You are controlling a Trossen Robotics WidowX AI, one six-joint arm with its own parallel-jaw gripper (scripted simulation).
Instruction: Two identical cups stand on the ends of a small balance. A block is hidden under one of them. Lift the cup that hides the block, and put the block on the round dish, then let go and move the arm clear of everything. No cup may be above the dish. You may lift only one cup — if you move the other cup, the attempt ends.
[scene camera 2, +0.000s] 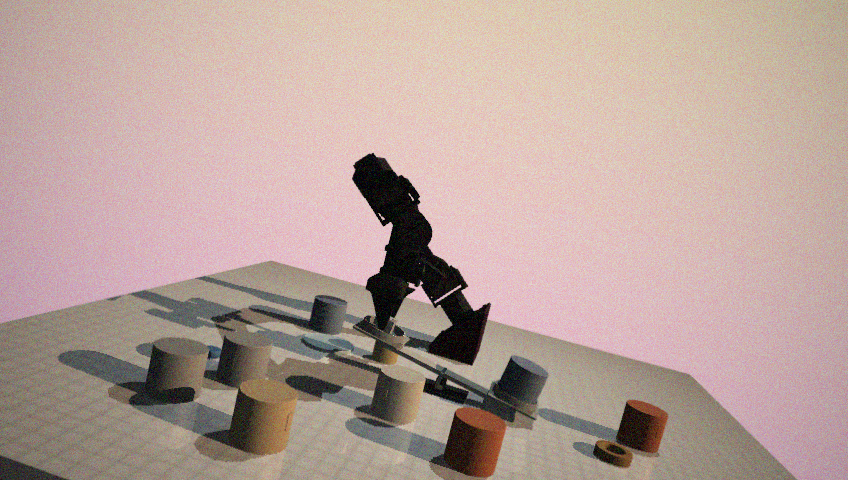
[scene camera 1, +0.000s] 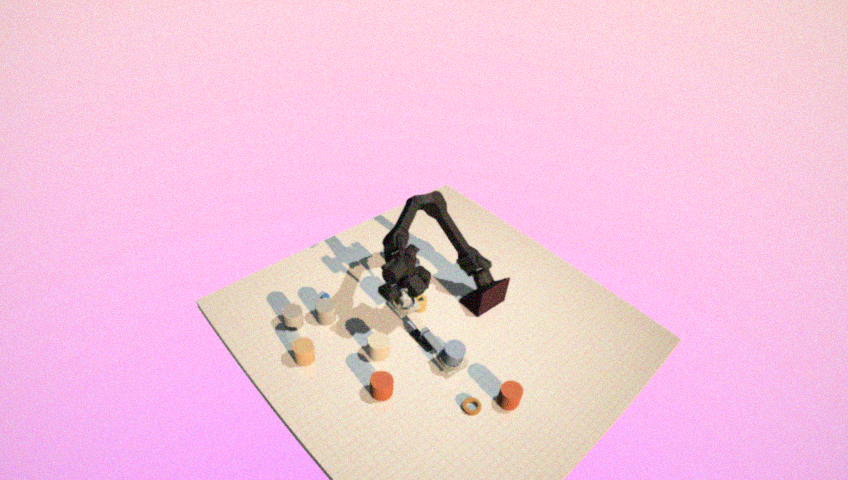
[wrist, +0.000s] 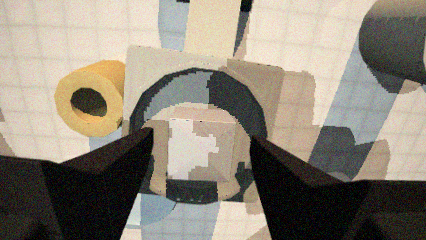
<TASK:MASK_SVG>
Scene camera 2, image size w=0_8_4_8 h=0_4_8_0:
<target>my gripper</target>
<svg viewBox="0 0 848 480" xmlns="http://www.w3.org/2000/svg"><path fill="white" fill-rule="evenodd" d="M389 239L389 244L385 245L384 251L387 252L383 267L380 267L379 273L368 278L366 290L370 291L372 295L378 328L381 330L385 330L390 316L395 318L404 298L416 290L410 288L409 283L418 287L422 280L430 286L430 289L437 292L447 279L446 274L442 272L443 265L436 261L431 264L423 258L424 251L406 249L400 242Z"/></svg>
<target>grey-blue cup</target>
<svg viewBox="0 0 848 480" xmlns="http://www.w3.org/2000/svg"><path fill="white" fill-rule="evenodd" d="M511 356L498 384L499 387L519 401L528 404L536 403L549 377L548 372L528 359Z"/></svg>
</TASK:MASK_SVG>
